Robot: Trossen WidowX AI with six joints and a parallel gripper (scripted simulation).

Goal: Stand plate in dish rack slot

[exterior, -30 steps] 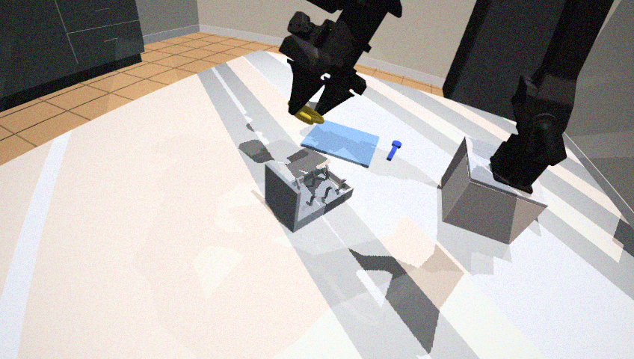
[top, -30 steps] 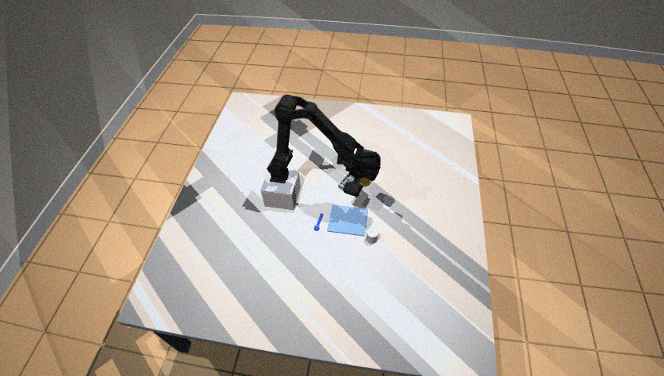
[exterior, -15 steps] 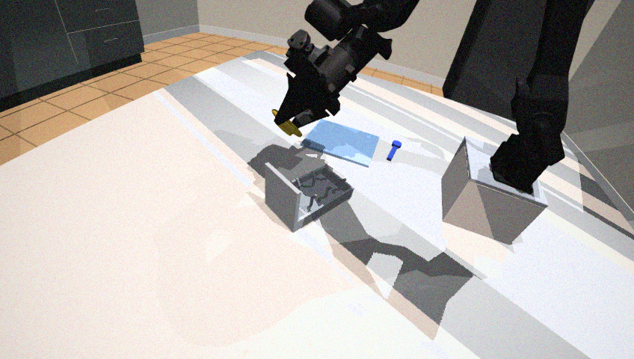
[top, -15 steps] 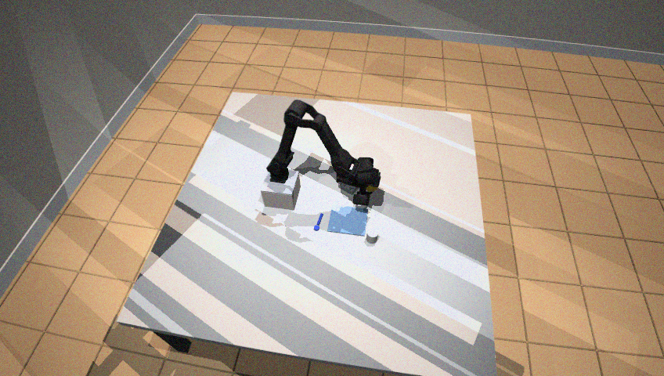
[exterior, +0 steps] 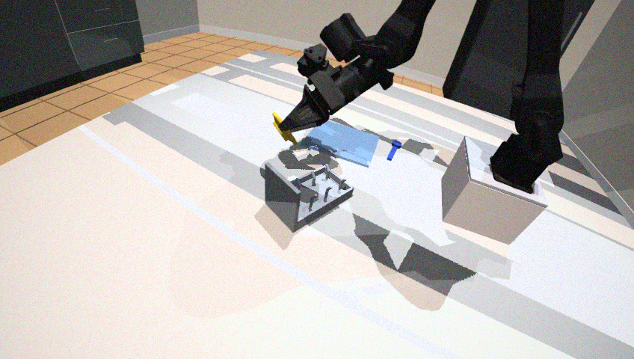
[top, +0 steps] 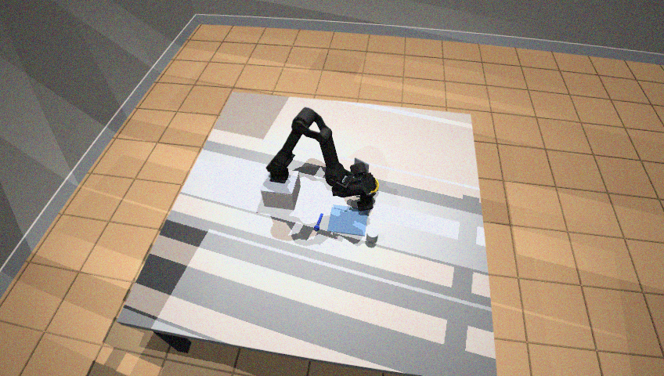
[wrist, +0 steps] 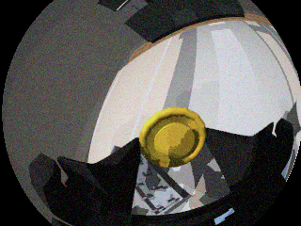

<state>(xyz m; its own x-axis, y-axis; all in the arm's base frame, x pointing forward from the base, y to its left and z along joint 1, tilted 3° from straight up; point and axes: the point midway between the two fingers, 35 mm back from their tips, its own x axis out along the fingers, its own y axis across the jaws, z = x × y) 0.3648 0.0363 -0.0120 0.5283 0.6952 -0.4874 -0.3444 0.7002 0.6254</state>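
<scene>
Right now my gripper tip is 9 cm past the grey dish rack, 6 cm to the right of it and 5 cm above it. Also, from my gripper tip: yellow plate: right at my gripper tip; then blue spoon: 19 cm behind, 19 cm to the right, 7 cm below.
</scene>
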